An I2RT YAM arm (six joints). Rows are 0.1 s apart.
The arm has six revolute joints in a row. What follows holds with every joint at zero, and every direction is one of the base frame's. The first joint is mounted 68 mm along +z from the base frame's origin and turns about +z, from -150 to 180 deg. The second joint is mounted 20 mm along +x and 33.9 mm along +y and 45.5 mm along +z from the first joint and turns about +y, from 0 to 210 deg. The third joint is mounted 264 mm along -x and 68.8 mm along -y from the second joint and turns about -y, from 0 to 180 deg. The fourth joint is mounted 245 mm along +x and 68.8 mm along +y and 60 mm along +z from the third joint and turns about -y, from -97 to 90 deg. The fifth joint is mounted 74 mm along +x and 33.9 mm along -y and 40.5 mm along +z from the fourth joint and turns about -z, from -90 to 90 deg. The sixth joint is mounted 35.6 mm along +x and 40.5 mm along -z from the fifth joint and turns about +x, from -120 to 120 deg. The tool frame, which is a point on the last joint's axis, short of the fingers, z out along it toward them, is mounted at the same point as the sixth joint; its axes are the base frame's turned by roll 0, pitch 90 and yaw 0 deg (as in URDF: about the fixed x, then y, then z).
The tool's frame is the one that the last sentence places.
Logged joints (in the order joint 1, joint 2, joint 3, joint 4, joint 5, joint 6), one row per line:
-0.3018 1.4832 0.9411 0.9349 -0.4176 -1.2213
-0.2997 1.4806 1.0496 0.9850 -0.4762 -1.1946
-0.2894 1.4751 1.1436 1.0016 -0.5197 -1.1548
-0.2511 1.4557 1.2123 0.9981 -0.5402 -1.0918
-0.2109 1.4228 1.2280 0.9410 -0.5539 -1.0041
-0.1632 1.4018 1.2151 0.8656 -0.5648 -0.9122
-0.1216 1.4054 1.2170 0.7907 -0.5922 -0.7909
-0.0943 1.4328 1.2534 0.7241 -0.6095 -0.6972
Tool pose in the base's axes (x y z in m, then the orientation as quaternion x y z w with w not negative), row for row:
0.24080 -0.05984 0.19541 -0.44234 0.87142 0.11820 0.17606
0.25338 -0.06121 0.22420 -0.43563 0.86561 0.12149 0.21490
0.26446 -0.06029 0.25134 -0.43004 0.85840 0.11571 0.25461
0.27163 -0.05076 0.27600 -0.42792 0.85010 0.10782 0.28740
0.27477 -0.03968 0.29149 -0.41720 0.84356 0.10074 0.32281
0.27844 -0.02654 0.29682 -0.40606 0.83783 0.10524 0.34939
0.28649 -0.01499 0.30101 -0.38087 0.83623 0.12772 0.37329
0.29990 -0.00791 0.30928 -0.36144 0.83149 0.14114 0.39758
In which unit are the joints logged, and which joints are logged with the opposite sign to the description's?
The joints are logged in radians. Opposite sign: joint 4.
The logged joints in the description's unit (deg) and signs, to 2 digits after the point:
-17.29 84.98 53.92 -53.57 -23.93 -69.98
-17.17 84.83 60.14 -56.44 -27.28 -68.45
-16.58 84.52 65.52 -57.39 -29.78 -66.17
-14.39 83.41 69.46 -57.19 -30.95 -62.56
-12.08 81.52 70.36 -53.92 -31.74 -57.53
-9.35 80.32 69.62 -49.60 -32.36 -52.27
-6.97 80.52 69.73 -45.30 -33.93 -45.32
-5.40 82.09 71.81 -41.49 -34.92 -39.95

